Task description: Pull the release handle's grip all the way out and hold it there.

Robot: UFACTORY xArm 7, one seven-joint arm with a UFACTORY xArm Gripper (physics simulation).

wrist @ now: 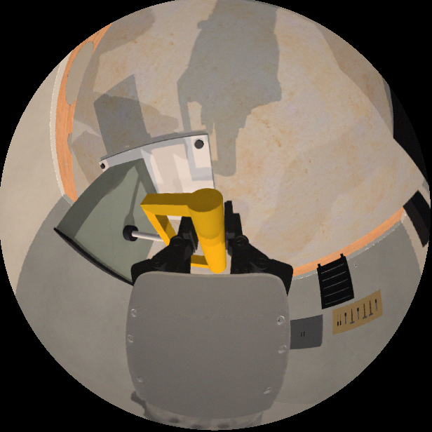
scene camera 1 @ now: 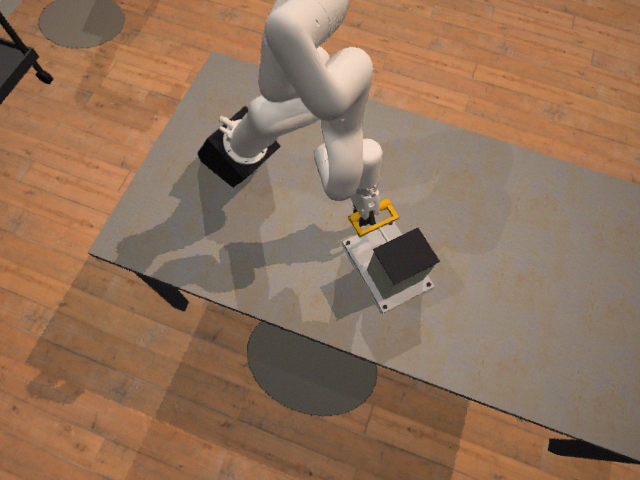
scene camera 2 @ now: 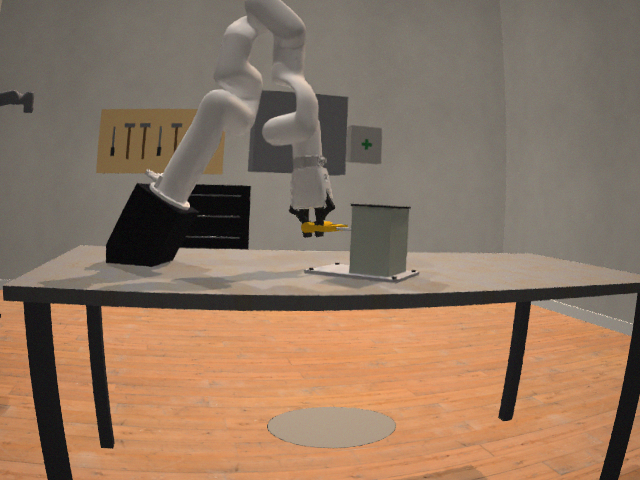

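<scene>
The release handle's yellow grip [scene camera 1: 392,212] [scene camera 2: 330,226] [wrist: 207,220] is a rectangular frame with a thick round outer bar. It stands level, above the table and apart from the green-grey box [scene camera 1: 382,276] [scene camera 2: 370,240] [wrist: 107,205]. A thin metal rod [scene camera 1: 383,234] [wrist: 146,236] shows between grip and box, coming out of a black collar [wrist: 130,233] in the box's side. My gripper [scene camera 1: 367,219] [scene camera 2: 313,229] [wrist: 211,210] points down and is shut on the grip's outer bar, one finger inside the frame and one outside. The gripper partly hides the grip's far side in the wrist view.
The box has a black top [scene camera 1: 406,255] and stands on a white base plate [scene camera 1: 361,258] [scene camera 2: 330,269] [wrist: 202,162] with dark bolts at its corners. The plate lies on the grey table [scene camera 1: 516,310] [scene camera 2: 465,268]. The arm's black base [scene camera 1: 219,162] [scene camera 2: 142,227] stands on the same table.
</scene>
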